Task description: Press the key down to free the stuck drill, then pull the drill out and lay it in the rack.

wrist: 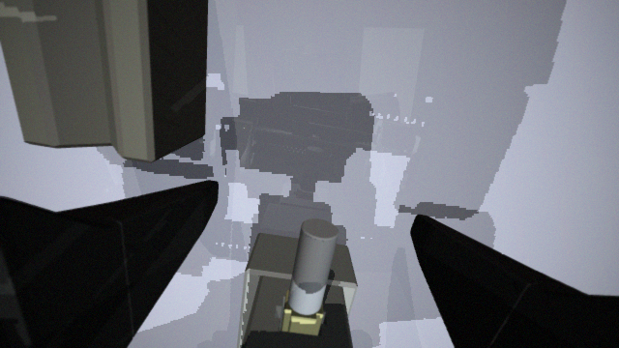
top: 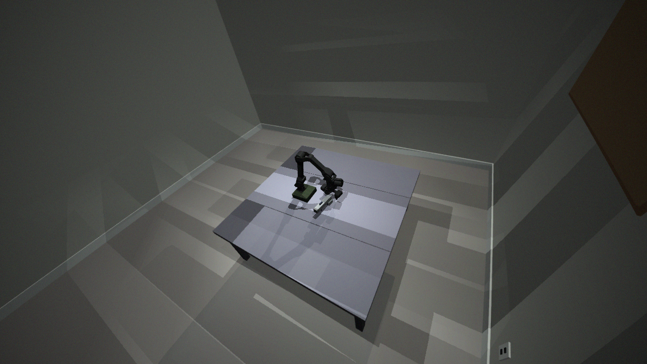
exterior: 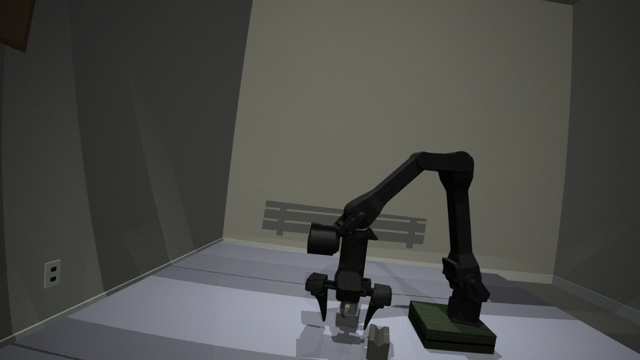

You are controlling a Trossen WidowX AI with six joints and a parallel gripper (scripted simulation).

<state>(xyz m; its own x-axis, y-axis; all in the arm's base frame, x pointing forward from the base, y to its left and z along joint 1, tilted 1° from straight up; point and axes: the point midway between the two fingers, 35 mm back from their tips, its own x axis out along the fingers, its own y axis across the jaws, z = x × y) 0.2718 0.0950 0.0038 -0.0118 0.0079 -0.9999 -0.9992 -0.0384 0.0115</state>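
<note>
Now: gripper tip 5 cm to the left of the white cylindrical drill and 3 cm below it. Also, from my gripper tip: pale block-shaped housing (11 cm to the right, 3 cm above); thin dark drill (14 cm to the right, 3 cm above); rack (8 cm behind, 5 cm to the left).
</note>
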